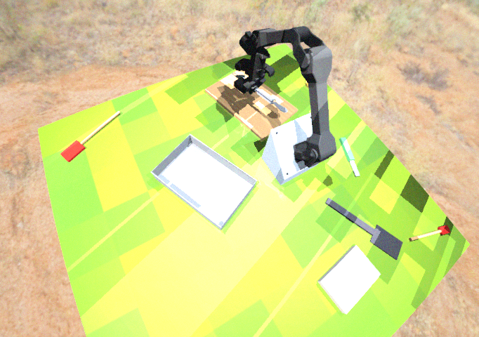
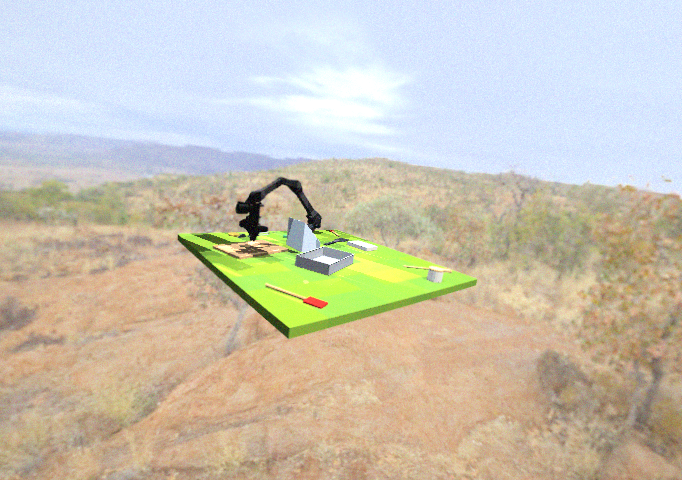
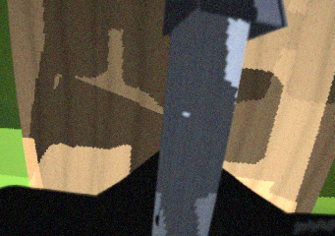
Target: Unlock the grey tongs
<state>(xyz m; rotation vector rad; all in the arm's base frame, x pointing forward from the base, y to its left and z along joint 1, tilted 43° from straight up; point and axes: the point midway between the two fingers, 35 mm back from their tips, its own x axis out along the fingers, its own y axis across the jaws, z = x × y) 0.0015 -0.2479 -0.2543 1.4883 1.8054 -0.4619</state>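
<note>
My gripper tip is 4 cm above the wooden board. The rest, counted from my gripper tip: yellow disc (34 cm behind, 4 cm below, 1 cm to the left); then grey roasting tin (34 cm ahead, 29 cm to the left, 2 cm below); then red spatula (70 cm ahead, 8 cm to the right, 4 cm below).
</note>
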